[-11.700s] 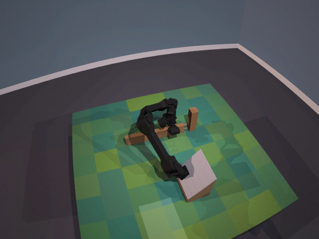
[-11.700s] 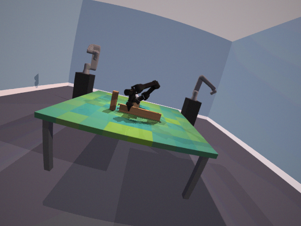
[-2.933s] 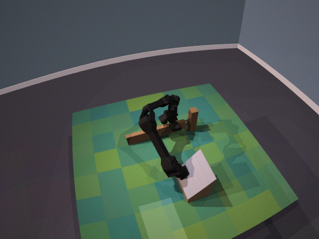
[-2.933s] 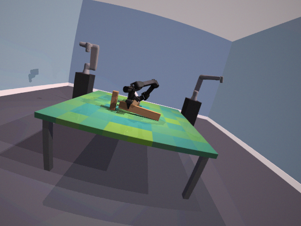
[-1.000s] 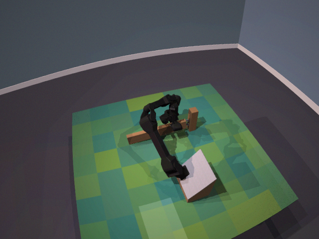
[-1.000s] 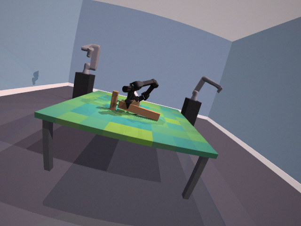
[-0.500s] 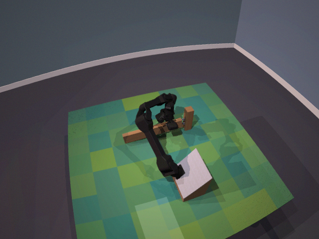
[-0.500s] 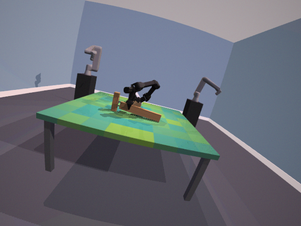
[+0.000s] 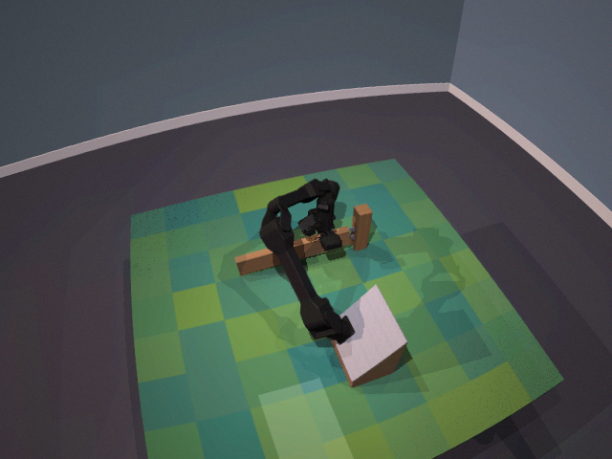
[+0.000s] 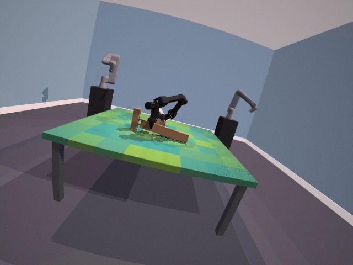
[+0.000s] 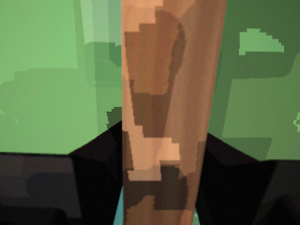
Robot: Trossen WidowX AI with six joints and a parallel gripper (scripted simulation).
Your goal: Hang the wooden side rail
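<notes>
Right now my gripper tip is 14 cm to the left of the headboard post and 4 cm below it.
</notes>
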